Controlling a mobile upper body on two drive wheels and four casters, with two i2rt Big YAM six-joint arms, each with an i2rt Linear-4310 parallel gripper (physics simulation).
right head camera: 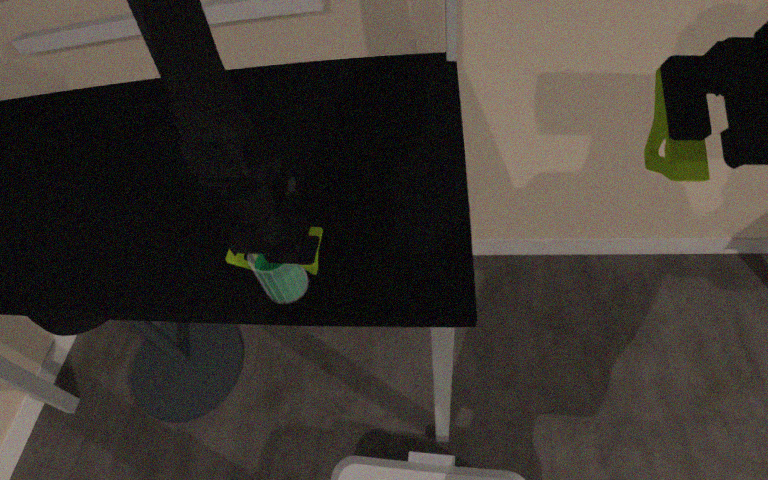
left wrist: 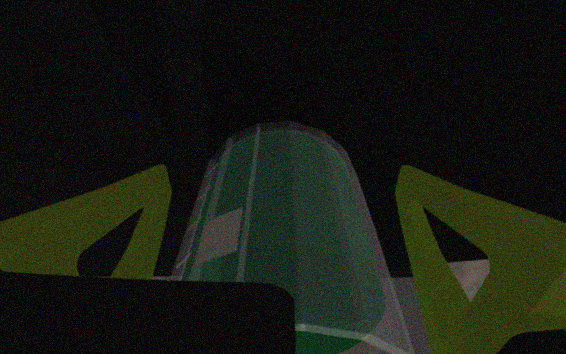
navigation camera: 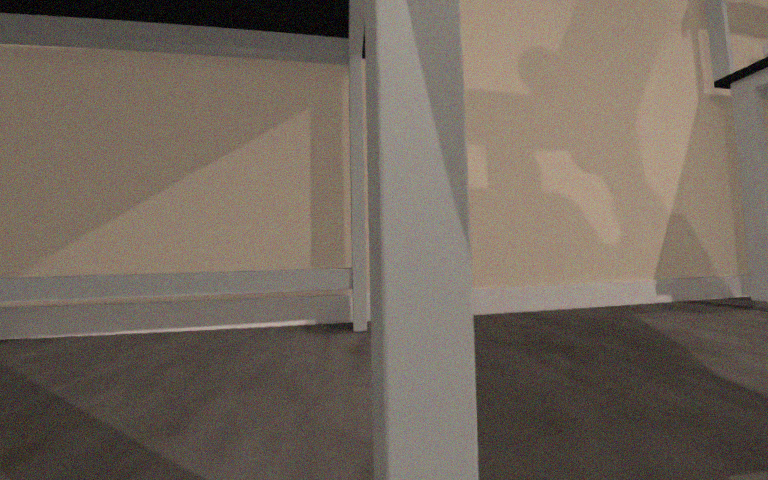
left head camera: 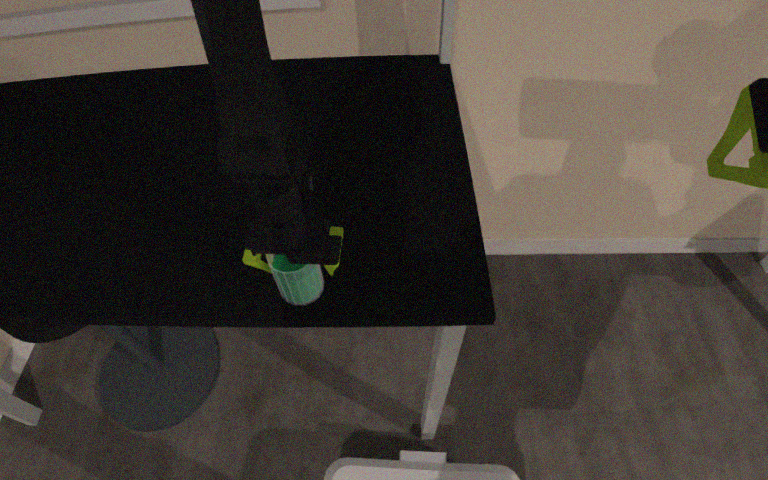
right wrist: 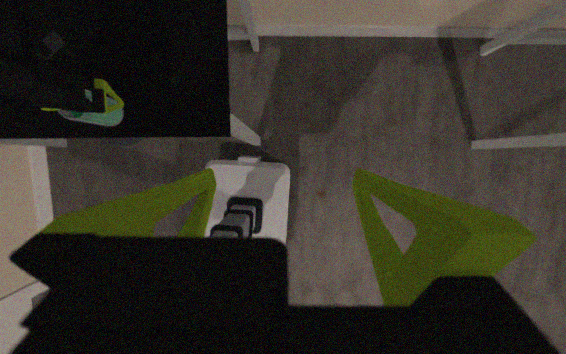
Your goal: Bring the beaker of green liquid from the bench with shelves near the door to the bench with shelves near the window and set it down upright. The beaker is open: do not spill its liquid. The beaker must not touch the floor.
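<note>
The beaker of green liquid [left head camera: 300,287] [right head camera: 286,285] [left wrist: 300,225] [right wrist: 112,119] stands upright on the black bench top [left head camera: 396,169] [right head camera: 390,169] [right wrist: 175,50], near its front edge. My left gripper [left head camera: 300,271] [right head camera: 281,269] [left wrist: 283,178] is open, with one finger on each side of the beaker and a gap on both sides in the left wrist view. The gripper body hides part of the beaker's rim in the head views. My right gripper [right wrist: 284,176] is open and empty, off to the right of the bench.
A bench leg [left head camera: 444,379] [right head camera: 443,379] [navigation camera: 424,283] stands beneath the front right corner. A stool with a round blue-grey base [left head camera: 169,390] [right head camera: 186,379] is at the bench's front left. The white robot base [left head camera: 421,470] [right head camera: 430,470] [right wrist: 272,185] is below. Another bench [navigation camera: 756,198] shows at far right.
</note>
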